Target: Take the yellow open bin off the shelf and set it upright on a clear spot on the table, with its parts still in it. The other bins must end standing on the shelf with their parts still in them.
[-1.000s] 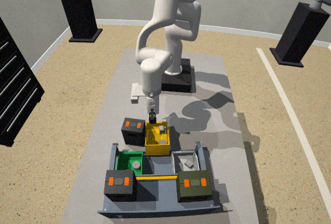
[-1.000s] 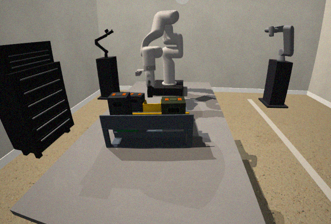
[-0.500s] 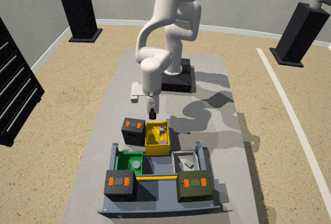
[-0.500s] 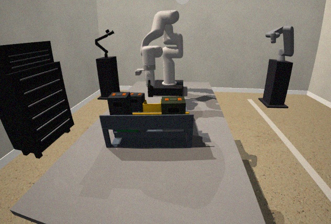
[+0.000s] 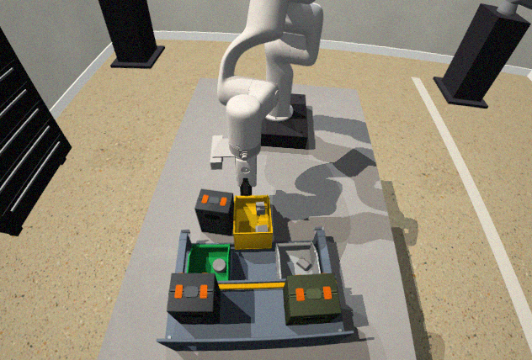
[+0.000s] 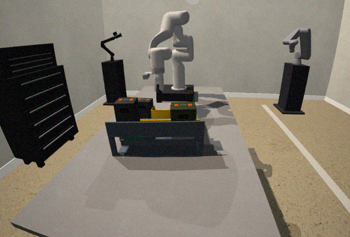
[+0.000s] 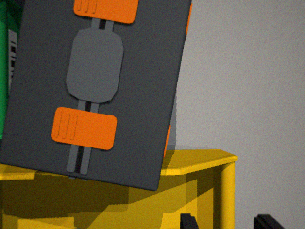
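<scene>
Now: hand 70 mm above the yellow open bin, 60 mm short of it and 20 mm to the right of it. Also, from my hand: green bin: 240 mm ahead, 70 mm to the right, 70 mm below; then grey shelf: 250 mm ahead, 50 mm to the left, 50 mm below; then grey bin: 210 mm ahead, 150 mm to the left, 70 mm below.
</scene>
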